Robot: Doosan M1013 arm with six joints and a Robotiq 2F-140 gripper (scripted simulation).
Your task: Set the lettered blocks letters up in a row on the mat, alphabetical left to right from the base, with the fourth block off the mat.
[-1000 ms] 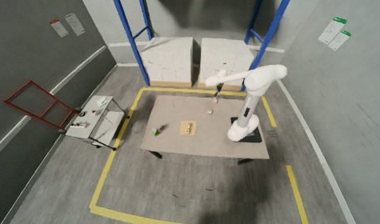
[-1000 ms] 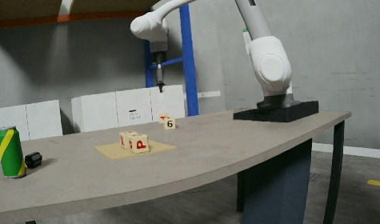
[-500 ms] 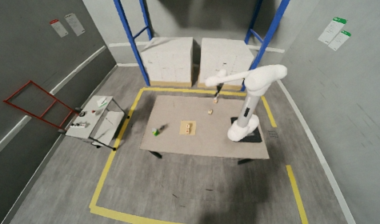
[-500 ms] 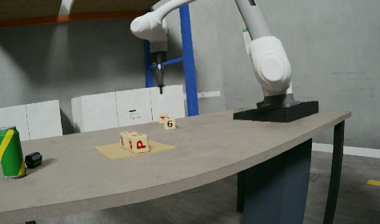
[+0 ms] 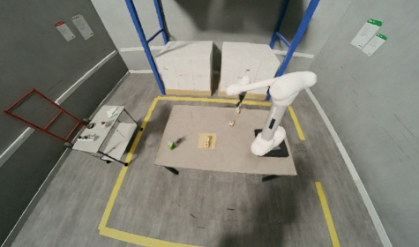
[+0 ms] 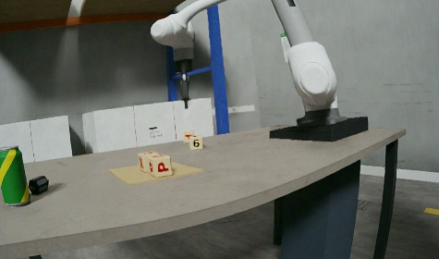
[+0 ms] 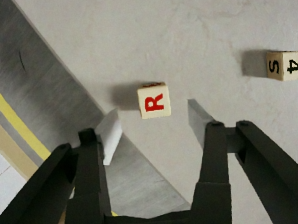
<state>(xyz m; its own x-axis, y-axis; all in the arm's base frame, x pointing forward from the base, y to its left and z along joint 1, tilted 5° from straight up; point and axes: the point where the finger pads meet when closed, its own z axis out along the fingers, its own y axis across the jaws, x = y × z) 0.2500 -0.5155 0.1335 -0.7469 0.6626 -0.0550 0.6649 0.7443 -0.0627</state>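
My hand is 110 mm above the block. Round my hand: tan mat 460 mm ahead, 370 mm to the left, 130 mm below; then small black object 780 mm ahead, 330 mm to the left, 120 mm below; then yellow can 860 mm ahead, 410 mm to the left, 70 mm below.
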